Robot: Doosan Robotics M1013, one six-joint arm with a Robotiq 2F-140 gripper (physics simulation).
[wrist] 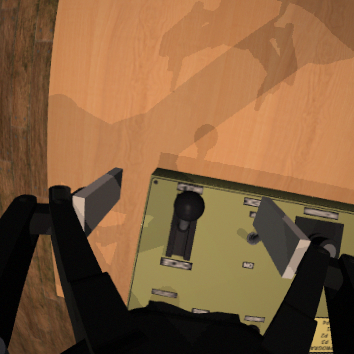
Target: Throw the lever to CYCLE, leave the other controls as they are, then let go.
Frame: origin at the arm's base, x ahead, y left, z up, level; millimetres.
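Where they show: gripper, fingertip midpoint: point(189, 197).
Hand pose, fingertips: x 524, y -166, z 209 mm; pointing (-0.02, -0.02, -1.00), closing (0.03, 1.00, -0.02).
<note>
Things, the pixels of their centre, and the offset from my fingertips. "spot": a spot on its surface instead. Level surfaces: height alone.
- lever, body centre: point(188, 205) dx +37, dy +4, dz -67 mm
- CYCLE label, surface spot: point(176, 263) spot: dx +159, dy +5, dz -101 mm
- olive panel, its level: dz -89 mm
- wooden table, its level: dz -212 mm
- small toggle switch, body centre: point(259, 236) dx +85, dy +124, dz -104 mm
- rotary knob, body centre: point(328, 252) dx +90, dy +244, dz -94 mm
The lever point(189, 205) has a round black ball knob on a short grey shaft. It leans to the upper end of its dark slot, by the label near the panel's far edge. The CYCLE label point(176, 263) is at the slot's opposite, lower end; its print is too blurred to read here. My gripper point(189, 197) is wide open and empty, with one finger on each side of the lever knob in this view, both apart from it. The left finger shows over the table, the right one over the panel.
The olive panel point(215, 290) sits on the wooden table point(125, 75). A small toggle switch point(252, 238) is just left of the right finger. A rotary knob point(328, 248) on a black plate is partly hidden by that finger. The table's edge is at left.
</note>
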